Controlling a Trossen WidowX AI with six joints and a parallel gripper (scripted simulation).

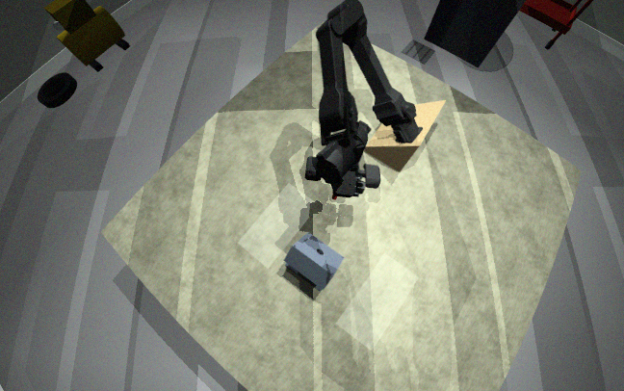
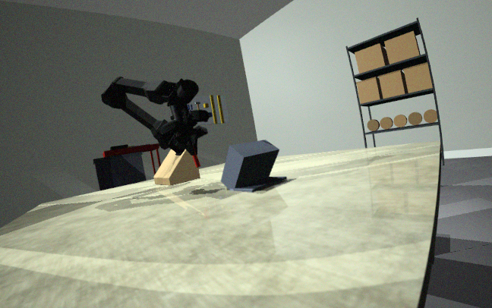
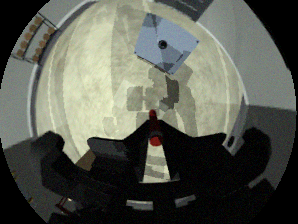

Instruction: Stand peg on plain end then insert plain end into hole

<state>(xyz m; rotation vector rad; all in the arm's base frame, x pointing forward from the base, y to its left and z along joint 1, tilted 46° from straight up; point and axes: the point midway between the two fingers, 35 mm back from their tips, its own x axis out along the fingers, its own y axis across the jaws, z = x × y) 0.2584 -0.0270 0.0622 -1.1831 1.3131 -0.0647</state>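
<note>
Now: gripper tip 18 cm short of the blue-grey sloped panel, 7 cm to the right of it and 5 cm above it. Also, from my gripper tip: red peg: 2 cm above.
</note>
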